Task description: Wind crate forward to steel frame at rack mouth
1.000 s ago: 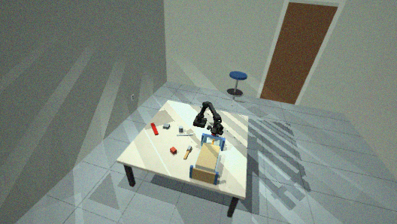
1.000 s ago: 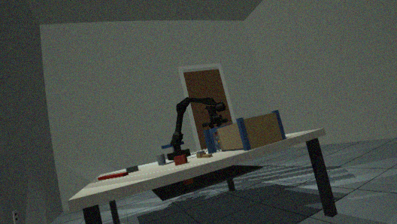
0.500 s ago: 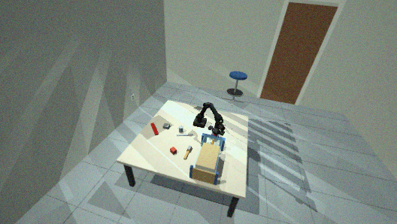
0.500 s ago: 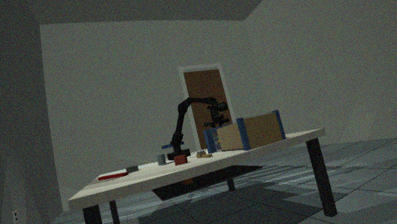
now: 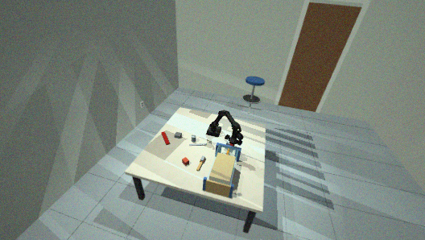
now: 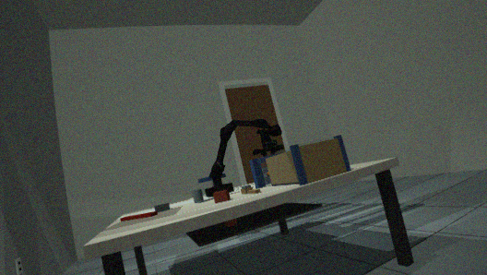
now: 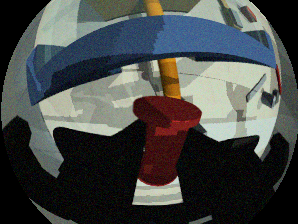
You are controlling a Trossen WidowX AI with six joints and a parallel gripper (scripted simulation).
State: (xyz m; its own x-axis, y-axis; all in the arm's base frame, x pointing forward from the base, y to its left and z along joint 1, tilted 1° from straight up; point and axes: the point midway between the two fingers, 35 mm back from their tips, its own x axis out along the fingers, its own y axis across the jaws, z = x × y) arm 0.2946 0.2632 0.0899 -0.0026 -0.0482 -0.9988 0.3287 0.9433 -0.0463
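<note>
The winch handle is 40 mm behind my gripper tip, 10 mm to the right of it and 10 mm below it. Round my gripper tip: winch: 110 mm behind, 80 mm below, 30 mm to the right; red knob: 20 mm above; blue frame: 60 mm ahead, 30 mm to the right, 10 mm below.
</note>
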